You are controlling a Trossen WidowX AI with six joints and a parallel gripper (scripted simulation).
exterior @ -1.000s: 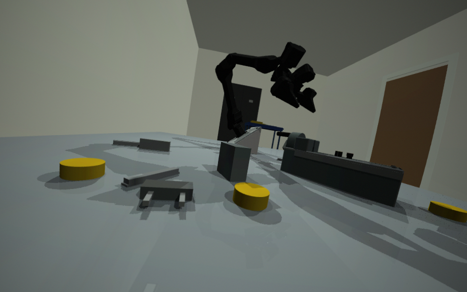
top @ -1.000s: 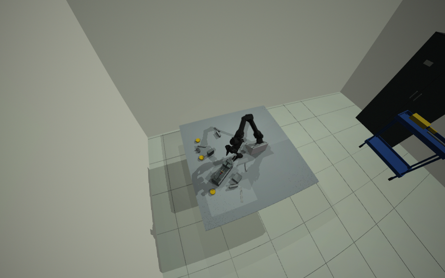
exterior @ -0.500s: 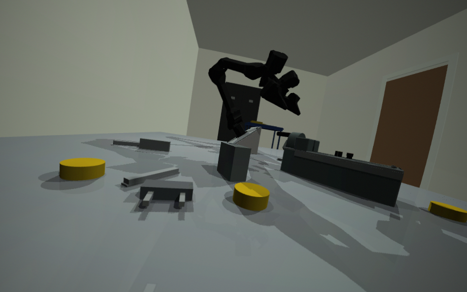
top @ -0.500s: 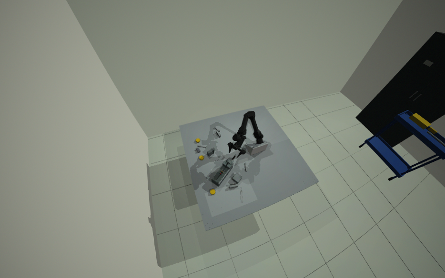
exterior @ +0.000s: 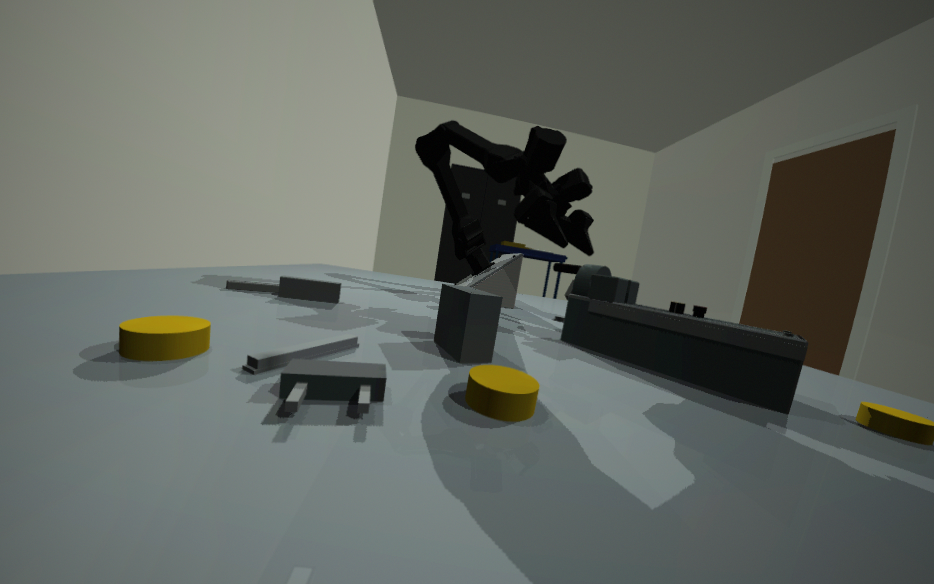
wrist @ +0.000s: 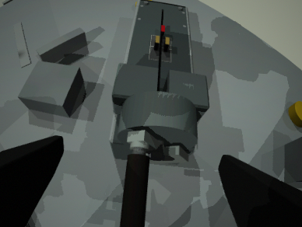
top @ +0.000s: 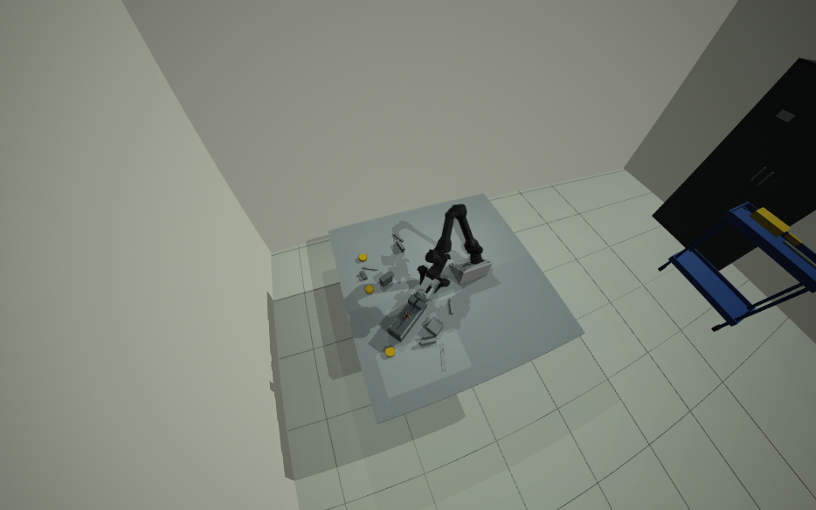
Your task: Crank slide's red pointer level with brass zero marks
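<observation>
My gripper tip is now 2 cm past the dark crank handle, 1 cm to the left of it and 3 cm above it. The rest, counted from my gripper tip: bracket (26 cm ahead, 34 cm to the right, 14 cm below); then red pointer (18 cm ahead, 7 cm to the left, 7 cm below).
</observation>
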